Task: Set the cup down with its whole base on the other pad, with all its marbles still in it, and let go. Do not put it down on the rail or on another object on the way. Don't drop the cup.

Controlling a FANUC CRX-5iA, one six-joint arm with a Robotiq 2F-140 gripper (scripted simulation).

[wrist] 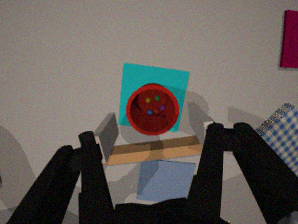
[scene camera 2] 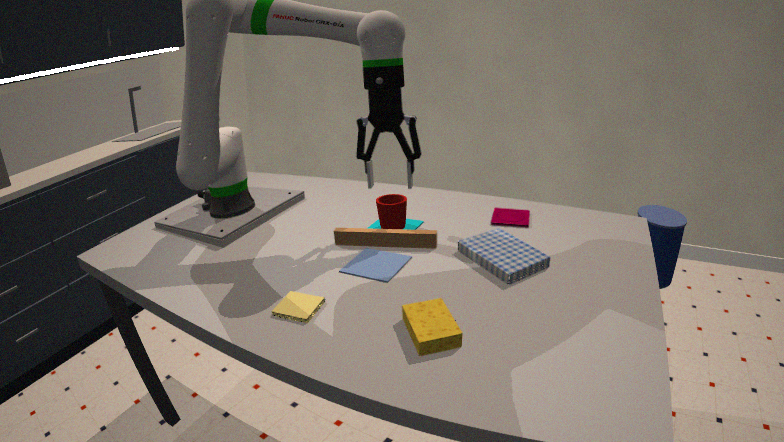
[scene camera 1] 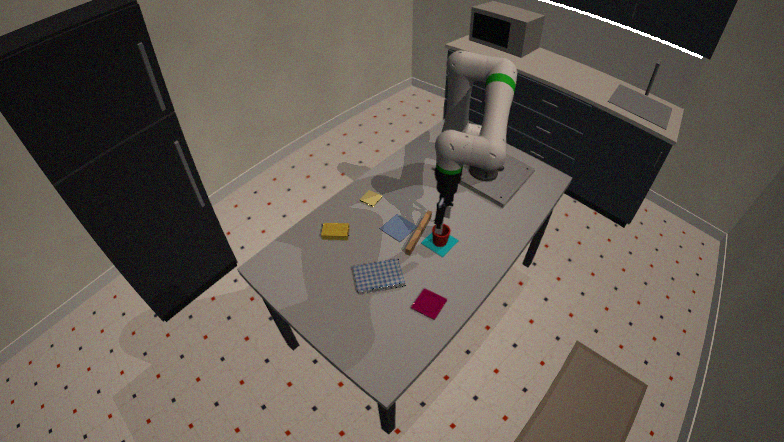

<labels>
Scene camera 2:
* my gripper: 390,186
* red cup: 391,208
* wooden rail: 404,238
</labels>
